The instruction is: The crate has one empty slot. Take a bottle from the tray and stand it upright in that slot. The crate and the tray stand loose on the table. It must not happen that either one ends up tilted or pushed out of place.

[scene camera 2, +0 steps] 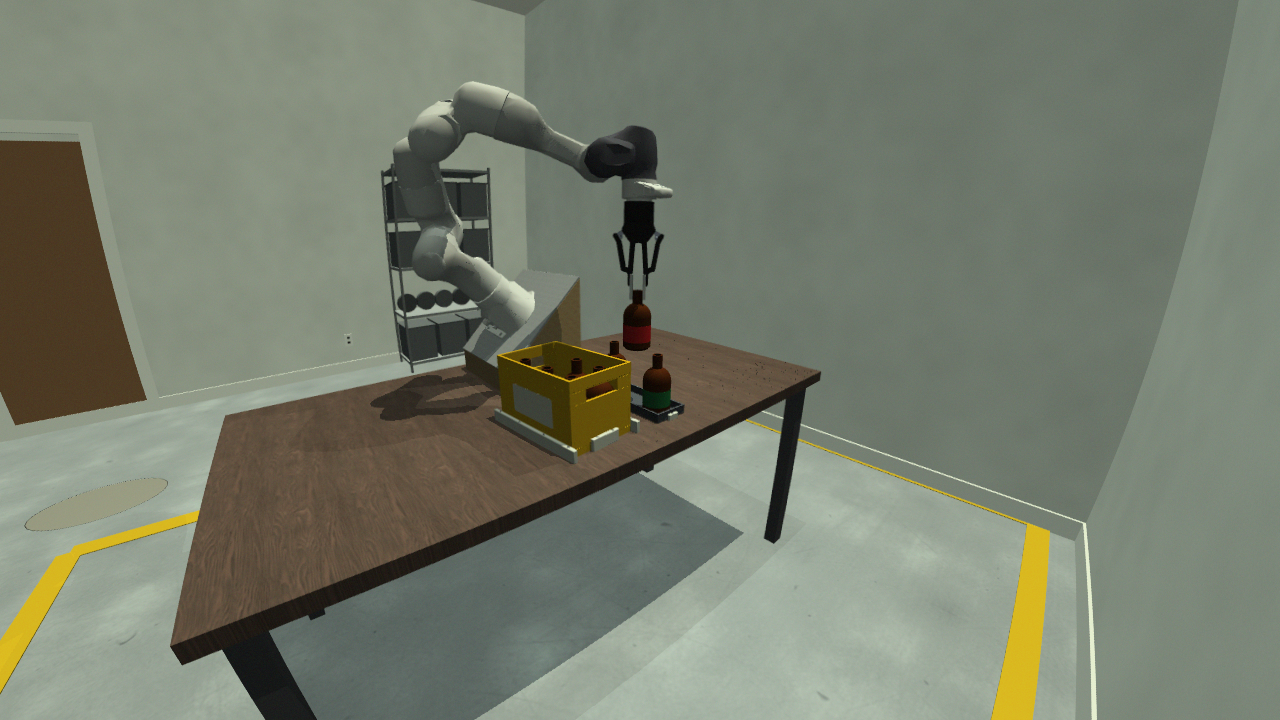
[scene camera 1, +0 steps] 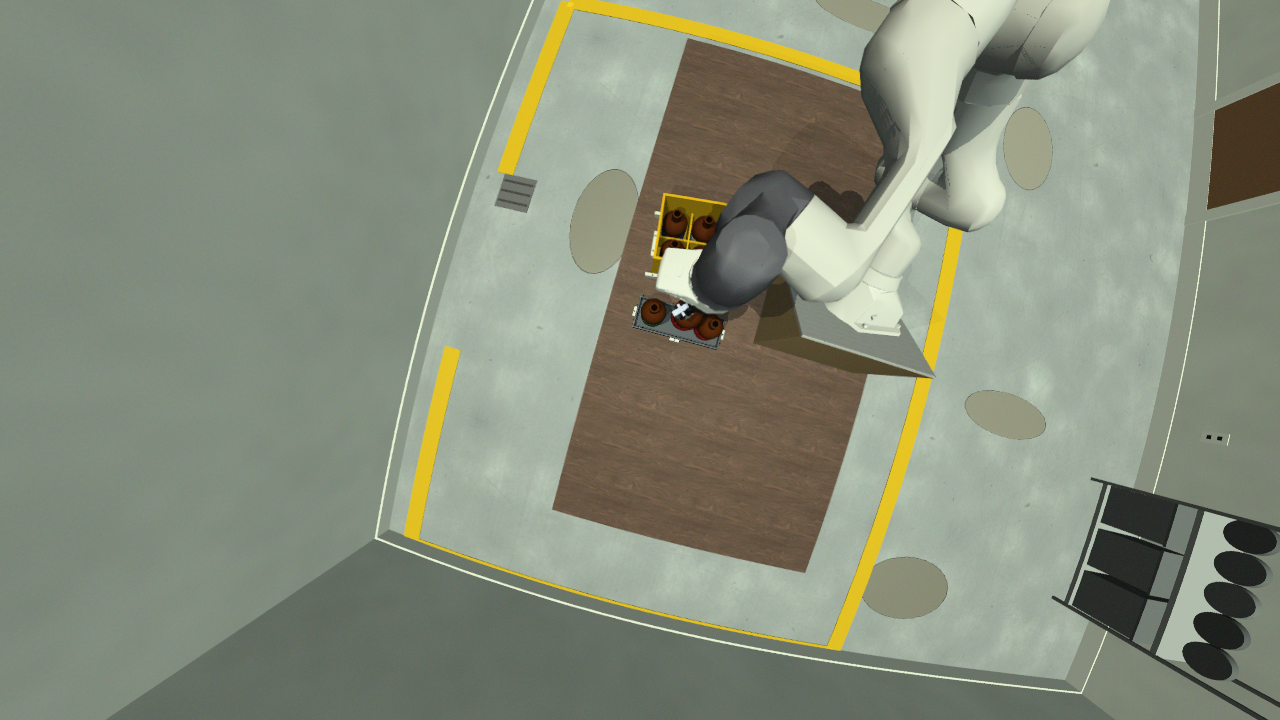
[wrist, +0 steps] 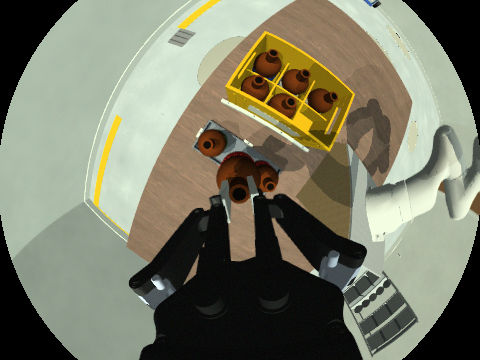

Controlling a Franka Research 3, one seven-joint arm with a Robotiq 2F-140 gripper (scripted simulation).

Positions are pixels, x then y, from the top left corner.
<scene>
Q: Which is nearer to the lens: the bottle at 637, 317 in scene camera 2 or the yellow crate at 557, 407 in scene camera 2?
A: The yellow crate.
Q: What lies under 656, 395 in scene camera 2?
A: A bottle.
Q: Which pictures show the yellow crate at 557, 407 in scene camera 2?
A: Scene camera 2, scene camera 1 and the wrist view: all of them.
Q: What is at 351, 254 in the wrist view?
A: The gripper.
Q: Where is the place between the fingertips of the gripper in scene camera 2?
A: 637, 299
</scene>
